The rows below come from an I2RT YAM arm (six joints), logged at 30 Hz.
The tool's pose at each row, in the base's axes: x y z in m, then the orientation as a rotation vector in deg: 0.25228 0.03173 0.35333 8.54 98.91 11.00; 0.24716 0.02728 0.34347 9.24 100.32 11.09; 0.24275 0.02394 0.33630 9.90 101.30 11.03; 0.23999 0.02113 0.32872 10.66 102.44 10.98; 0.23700 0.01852 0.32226 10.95 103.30 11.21; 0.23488 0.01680 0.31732 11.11 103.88 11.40; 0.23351 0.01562 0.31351 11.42 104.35 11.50; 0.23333 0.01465 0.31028 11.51 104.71 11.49
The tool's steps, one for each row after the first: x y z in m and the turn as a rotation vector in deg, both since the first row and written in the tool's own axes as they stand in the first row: 0.00942 -0.00639 -0.00369 0.49 1.38 0.50; 0.01636 -0.01113 -0.00706 1.01 2.33 0.90; 0.02354 -0.01546 -0.00871 1.60 3.43 1.36; 0.02972 -0.01935 -0.01076 1.70 4.30 1.68; 0.03447 -0.02206 -0.01215 1.73 4.89 1.88; 0.03812 -0.02401 -0.01295 1.89 5.36 2.14; 0.04107 -0.02564 -0.01266 1.98 5.71 2.19
